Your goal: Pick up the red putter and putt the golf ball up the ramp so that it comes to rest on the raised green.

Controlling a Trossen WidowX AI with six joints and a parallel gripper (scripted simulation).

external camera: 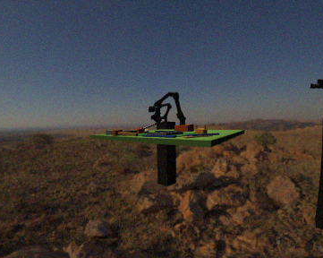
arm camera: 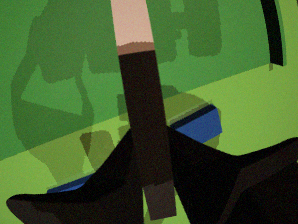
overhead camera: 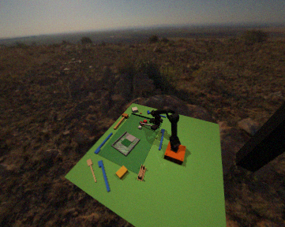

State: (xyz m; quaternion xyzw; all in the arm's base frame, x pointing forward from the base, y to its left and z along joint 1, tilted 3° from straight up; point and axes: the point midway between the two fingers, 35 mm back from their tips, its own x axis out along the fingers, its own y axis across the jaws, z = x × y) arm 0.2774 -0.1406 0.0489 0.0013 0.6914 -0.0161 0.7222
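Right now my gripper tip is 12 cm short of the putter. From my gripper tip the other things lie so: white golf ball: 21 cm ahead, 5 cm to the left, 5 cm below; then orange block: 3 cm ahead, 59 cm to the left, 5 cm below; then red piece: 21 cm ahead, 7 cm to the right, 5 cm below.
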